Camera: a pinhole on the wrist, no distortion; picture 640 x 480 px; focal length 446.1 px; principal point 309.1 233.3 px. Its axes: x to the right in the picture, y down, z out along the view. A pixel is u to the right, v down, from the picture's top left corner.
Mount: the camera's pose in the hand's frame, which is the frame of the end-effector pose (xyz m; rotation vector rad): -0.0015 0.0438 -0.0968 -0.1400 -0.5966 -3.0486
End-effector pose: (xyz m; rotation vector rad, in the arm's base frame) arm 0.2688 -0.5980 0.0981 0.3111 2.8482 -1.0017
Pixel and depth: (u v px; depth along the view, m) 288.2 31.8 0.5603
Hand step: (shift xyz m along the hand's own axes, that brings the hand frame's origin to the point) 0.0583 0.4900 0.3227
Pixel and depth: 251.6 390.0 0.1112
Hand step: 0.0238 0.0498 0.0190
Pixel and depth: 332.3 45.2 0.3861
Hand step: 0.0023 0.3400 0.2002
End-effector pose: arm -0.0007 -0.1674 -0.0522 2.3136 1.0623 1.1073
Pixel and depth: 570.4 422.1 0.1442
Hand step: -0.0708 0.0405 0.0670
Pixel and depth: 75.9 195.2 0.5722
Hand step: 0.3409 0.3093 0.3844
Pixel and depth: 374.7 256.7 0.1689
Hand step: -0.0119 0.0990 0.0646
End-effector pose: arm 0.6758 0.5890 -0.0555 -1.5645 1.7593 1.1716
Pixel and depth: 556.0 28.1 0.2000
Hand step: -0.0997 0.2029 0.0637
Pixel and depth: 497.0 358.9 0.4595
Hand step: -0.1501 0.0948 0.3938
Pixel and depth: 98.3 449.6 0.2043
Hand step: 0.1162 0.0306 0.1196
